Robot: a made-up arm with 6 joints. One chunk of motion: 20 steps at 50 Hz.
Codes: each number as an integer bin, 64 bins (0 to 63) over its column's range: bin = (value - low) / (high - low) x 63, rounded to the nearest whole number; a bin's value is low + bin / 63 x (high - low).
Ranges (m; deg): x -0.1..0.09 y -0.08..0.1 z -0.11..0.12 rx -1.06..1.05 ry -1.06..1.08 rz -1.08..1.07
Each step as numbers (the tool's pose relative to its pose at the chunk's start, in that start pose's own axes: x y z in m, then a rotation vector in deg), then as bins.
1 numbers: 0.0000 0.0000 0.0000 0.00 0.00 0.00
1 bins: 33 28 30 32 31 32
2 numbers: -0.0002 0.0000 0.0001 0.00 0.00 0.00
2 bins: 33 28 30 32 31 32
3 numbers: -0.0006 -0.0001 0.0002 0.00 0.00 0.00
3 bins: 33 28 30 32 31 32
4 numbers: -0.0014 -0.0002 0.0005 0.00 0.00 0.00
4 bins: 33 28 30 32 31 32
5 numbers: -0.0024 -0.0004 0.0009 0.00 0.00 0.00
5 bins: 32 28 30 32 31 32
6 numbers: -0.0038 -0.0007 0.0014 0.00 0.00 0.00
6 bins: 32 28 31 32 31 32
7 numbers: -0.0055 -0.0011 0.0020 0.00 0.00 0.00
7 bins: 31 28 31 32 31 32
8 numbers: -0.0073 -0.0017 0.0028 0.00 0.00 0.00
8 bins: 31 27 31 32 31 32
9 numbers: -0.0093 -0.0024 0.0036 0.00 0.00 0.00
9 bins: 30 27 31 32 31 32
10 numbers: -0.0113 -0.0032 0.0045 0.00 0.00 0.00
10 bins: 29 27 31 32 31 32
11 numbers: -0.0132 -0.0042 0.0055 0.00 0.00 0.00
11 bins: 29 27 32 32 31 32
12 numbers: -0.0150 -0.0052 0.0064 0.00 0.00 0.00
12 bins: 28 26 32 32 31 32
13 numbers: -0.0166 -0.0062 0.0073 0.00 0.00 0.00
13 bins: 28 26 32 32 31 32
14 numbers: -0.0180 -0.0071 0.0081 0.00 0.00 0.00
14 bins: 27 26 32 32 31 32
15 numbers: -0.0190 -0.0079 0.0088 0.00 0.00 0.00
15 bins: 27 25 33 32 31 32
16 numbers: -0.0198 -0.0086 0.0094 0.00 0.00 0.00
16 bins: 27 25 33 32 31 32
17 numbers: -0.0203 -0.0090 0.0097 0.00 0.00 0.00
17 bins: 26 25 33 32 31 32
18 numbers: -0.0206 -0.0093 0.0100 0.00 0.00 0.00
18 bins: 26 25 33 32 31 32
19 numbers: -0.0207 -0.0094 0.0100 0.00 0.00 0.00
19 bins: 26 25 33 32 31 32
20 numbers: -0.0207 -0.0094 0.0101 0.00 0.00 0.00
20 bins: 26 25 33 32 31 32
